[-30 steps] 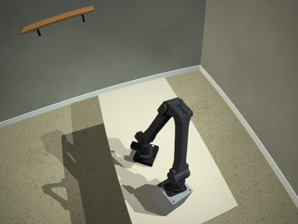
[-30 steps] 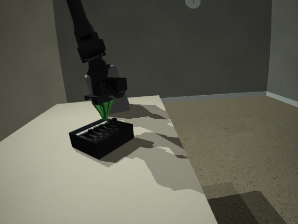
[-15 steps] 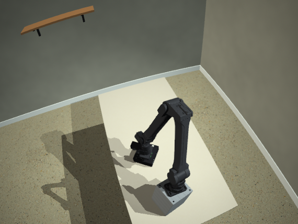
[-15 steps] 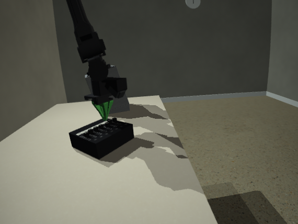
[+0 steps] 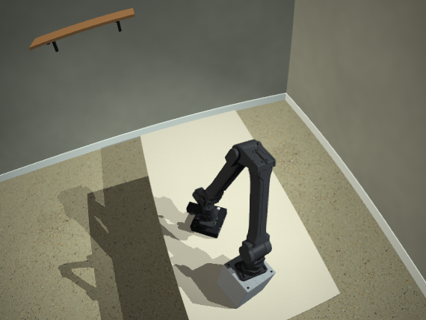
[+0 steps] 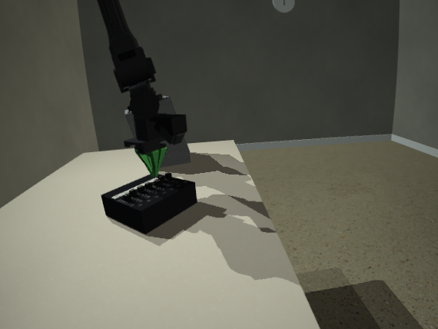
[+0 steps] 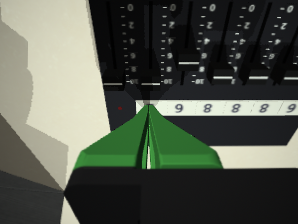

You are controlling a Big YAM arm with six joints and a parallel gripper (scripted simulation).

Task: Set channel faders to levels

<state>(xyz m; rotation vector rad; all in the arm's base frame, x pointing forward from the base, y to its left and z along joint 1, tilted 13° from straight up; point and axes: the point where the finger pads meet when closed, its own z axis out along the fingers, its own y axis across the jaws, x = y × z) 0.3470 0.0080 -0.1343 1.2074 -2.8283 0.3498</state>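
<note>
Now: hand 30 mm to the right of the master fader cap and 10 mm above it. The rest, counted from my hand: channel 2 fader (90 mm ahead, 40 mm to the right, 10 mm below); channel 1 fader cap (110 mm ahead, 50 mm to the right, 10 mm below).
</note>
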